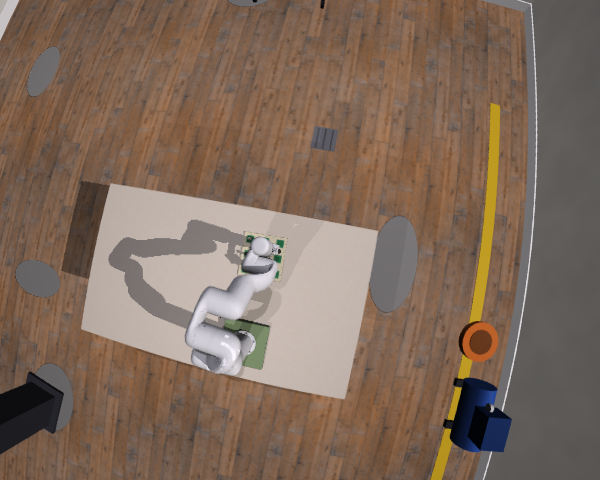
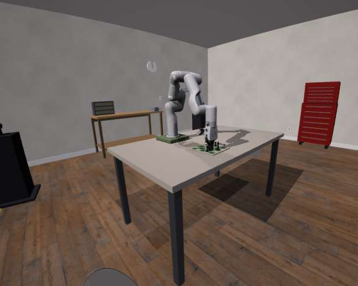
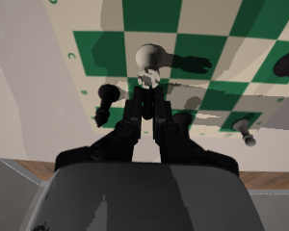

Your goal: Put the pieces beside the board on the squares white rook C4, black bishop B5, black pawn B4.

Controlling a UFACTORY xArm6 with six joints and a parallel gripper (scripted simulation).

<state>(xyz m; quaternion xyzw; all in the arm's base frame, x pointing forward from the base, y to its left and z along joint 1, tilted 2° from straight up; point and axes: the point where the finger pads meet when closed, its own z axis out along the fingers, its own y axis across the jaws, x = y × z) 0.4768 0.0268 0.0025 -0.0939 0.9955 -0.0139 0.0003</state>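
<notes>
The white rook lies 4 cm behind my hand, 1 cm to the right of it and 1 cm below it. Round my hand: chessboard 4 cm behind, 3 cm to the left, 3 cm below.
</notes>
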